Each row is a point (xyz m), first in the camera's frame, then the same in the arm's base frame.
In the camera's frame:
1: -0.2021 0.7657 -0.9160
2: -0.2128 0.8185 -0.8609
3: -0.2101 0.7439 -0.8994
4: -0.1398 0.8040 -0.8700
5: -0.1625 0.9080 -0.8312
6: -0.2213 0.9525 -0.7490
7: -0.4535 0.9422 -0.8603
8: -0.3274 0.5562 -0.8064
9: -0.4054 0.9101 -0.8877
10: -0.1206 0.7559 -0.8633
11: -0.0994 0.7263 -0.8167
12: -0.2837 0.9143 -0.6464
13: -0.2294 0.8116 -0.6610
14: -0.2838 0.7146 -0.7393
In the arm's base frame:
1: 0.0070 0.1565 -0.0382
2: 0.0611 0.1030 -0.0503
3: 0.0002 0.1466 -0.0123
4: -0.0011 0.0872 -0.0890
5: 0.0943 0.0470 -0.1351
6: 0.1806 -0.0135 -0.1022
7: 0.3143 0.1735 0.0142
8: -0.0339 0.1243 0.2243
9: 0.2537 0.1856 -0.0026
10: -0.0469 0.0798 -0.0650
11: -0.0741 0.0326 -0.0421
12: 0.2150 -0.0819 -0.0021
13: 0.1029 -0.0755 0.0312
14: 0.0588 0.0279 0.1077

